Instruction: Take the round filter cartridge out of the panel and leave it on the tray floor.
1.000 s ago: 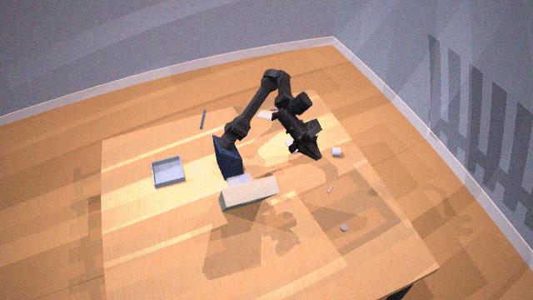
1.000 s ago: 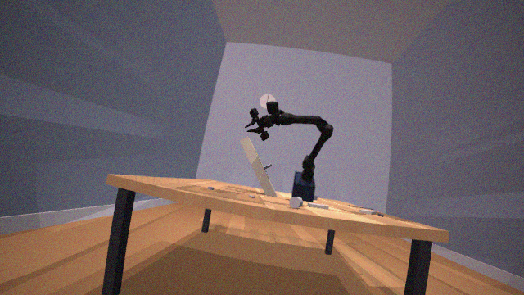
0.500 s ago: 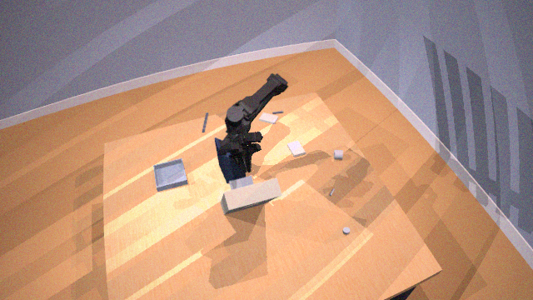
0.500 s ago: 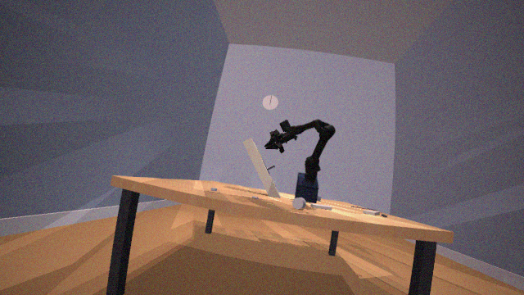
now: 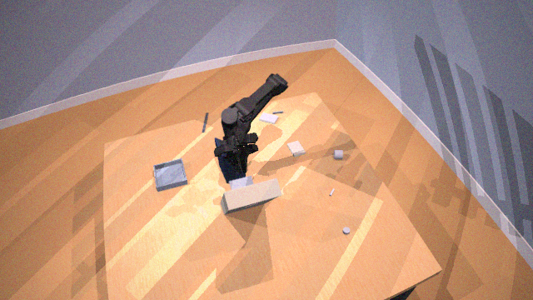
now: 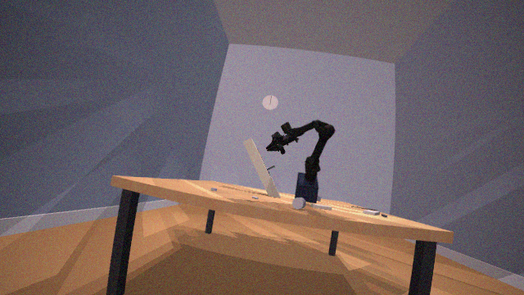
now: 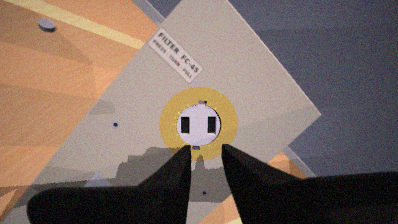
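The filter cartridge lies 6 cm ahead of my gripper tip, 4 cm below it and 1 cm to the right of it. From my gripper tip the other things lie so: grey service panel 12 cm below, 1 cm ahead; small stick 39 cm to the left, 29 cm below, 3 cm ahead; blue-rimmed tray 40 cm behind, 29 cm below, 24 cm to the right.
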